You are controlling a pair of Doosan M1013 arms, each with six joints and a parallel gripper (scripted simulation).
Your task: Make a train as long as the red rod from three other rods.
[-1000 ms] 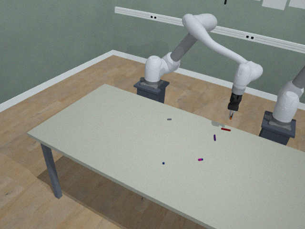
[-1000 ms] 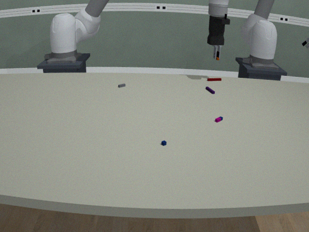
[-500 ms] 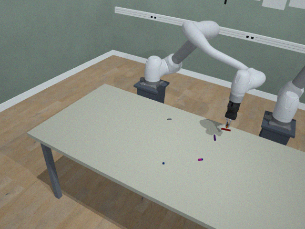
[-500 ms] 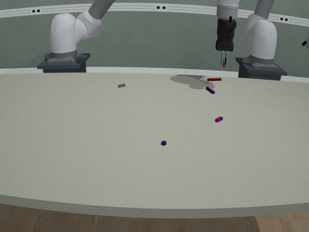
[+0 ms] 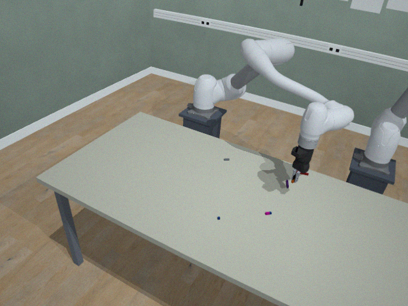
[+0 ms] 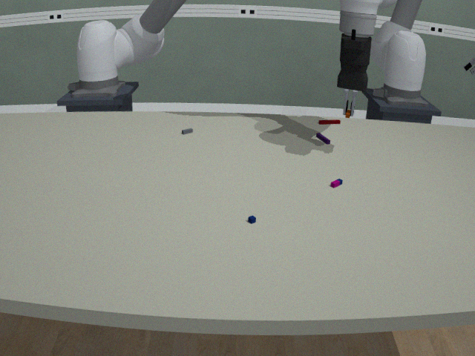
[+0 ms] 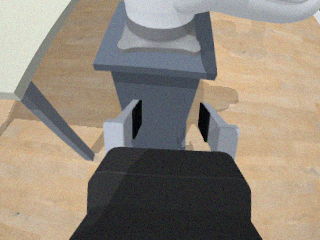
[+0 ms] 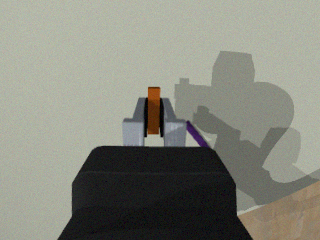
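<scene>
The magenta rod is 180 mm ahead of my right hand, 60 mm to the right of it and 120 mm below it. The rest, counted from my right hand: red rod (230 mm behind, 10 mm to the left, 120 mm below); orange rod (20 mm below); purple rod (90 mm behind, 40 mm to the right, 120 mm below).
</scene>
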